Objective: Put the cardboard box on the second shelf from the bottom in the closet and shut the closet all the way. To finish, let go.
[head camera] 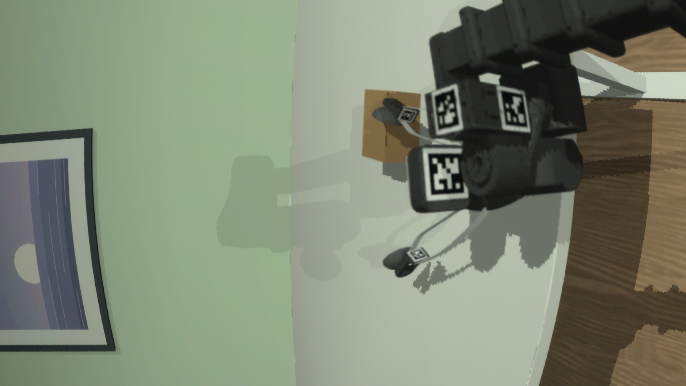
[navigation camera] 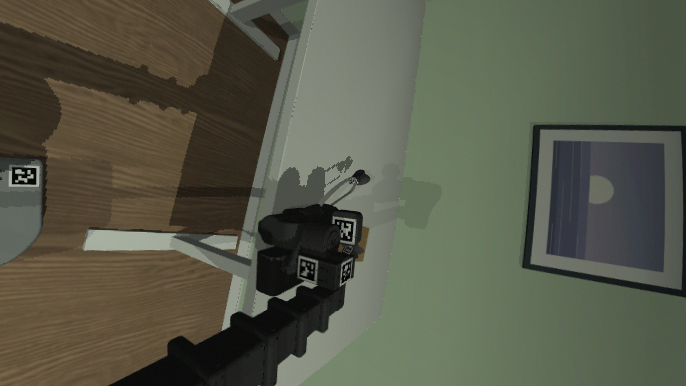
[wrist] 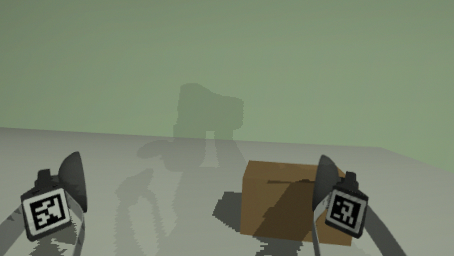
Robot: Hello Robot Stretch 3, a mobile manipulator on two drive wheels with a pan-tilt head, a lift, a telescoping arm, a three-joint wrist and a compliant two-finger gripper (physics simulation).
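Places are measured from the robot's base along level axes (x ahead, y down, z left), in centimetres.
Where they show: gripper, fingertip midpoint: (head camera: 387, 188) (navigation camera: 362, 213) (wrist: 203, 174).
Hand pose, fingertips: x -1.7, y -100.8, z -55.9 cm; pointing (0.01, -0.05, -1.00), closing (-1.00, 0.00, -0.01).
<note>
After its pixels a point has its place.
The brown cardboard box (head camera: 373, 142) {y -100.0, x -7.6, z -59.8 cm} (navigation camera: 365, 239) {y -100.1, x -9.1, z -61.3 cm} (wrist: 280, 212) {y -97.4, x -7.9, z -56.7 cm} sits on the white table top (head camera: 340, 330) {y -95.0, x 23.1, z -85.5 cm} (navigation camera: 350, 95) {y -95.0, x 26.9, z -55.5 cm} (wrist: 30, 157) {y -95.1, x 31.1, z -81.3 cm}. In the wrist view it is right of centre, and the right finger overlaps its right part. My gripper (head camera: 394, 186) {y -100.8, x -1.7, z -55.9 cm} (navigation camera: 358, 213) {y -100.8, x -1.7, z -55.9 cm} (wrist: 203, 174) {y -100.8, x -1.7, z -55.9 cm} is open wide, with no thing held between the fingers. In the head view one fingertip is over the box and the other is off to its side, over the table. Part of the box is hidden by the finger and wrist. The closet and its shelves do not show in these views.
A green wall (head camera: 200, 75) {y -116.5, x -30.5, z -106.3 cm} (navigation camera: 465, 75) {y -116.4, x 58.5, z -124.5 cm} (wrist: 300, 65) {y -117.8, x -28.1, z -106.7 cm} stands along the table's far edge. A framed picture (head camera: 55, 240) {y -155.2, x 4.9, z -111.2 cm} (navigation camera: 607, 200) {y -166.6, x 7.0, z -111.6 cm} hangs on it. White table legs (navigation camera: 130, 240) and wooden floor (head camera: 615, 200) {y 0.0, x 4.2, z -80.6 cm} (navigation camera: 125, 125) {y -0.1, x 20.7, z -42.3 cm} show on the near side.
</note>
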